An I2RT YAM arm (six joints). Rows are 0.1 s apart.
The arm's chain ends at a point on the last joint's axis. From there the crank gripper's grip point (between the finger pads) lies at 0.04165 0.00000 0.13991 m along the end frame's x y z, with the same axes.
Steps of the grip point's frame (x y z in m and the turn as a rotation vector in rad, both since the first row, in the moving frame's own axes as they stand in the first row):
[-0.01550 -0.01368 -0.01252 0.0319 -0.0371 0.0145]
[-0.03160 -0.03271 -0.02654 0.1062 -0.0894 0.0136]
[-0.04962 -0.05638 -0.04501 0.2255 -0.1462 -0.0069]
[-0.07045 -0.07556 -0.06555 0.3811 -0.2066 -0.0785]
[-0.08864 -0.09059 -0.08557 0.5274 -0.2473 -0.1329]
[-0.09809 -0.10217 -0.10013 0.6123 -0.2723 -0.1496]
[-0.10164 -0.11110 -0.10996 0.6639 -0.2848 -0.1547]
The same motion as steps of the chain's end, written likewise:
[-0.01031 -0.00976 -0.01391 0.0319 -0.0371 0.0145]
[-0.01906 -0.01818 -0.02894 0.1062 -0.0894 0.0136]
[-0.02886 -0.02431 -0.04597 0.2255 -0.1462 -0.0069]
[-0.03941 -0.02029 -0.06033 0.3811 -0.2066 -0.0785]
[-0.04971 -0.01550 -0.07081 0.5274 -0.2473 -0.1329]
[-0.05482 -0.01673 -0.07857 0.6123 -0.2723 -0.1496]
[-0.05637 -0.01975 -0.08385 0.6639 -0.2848 -0.1547]

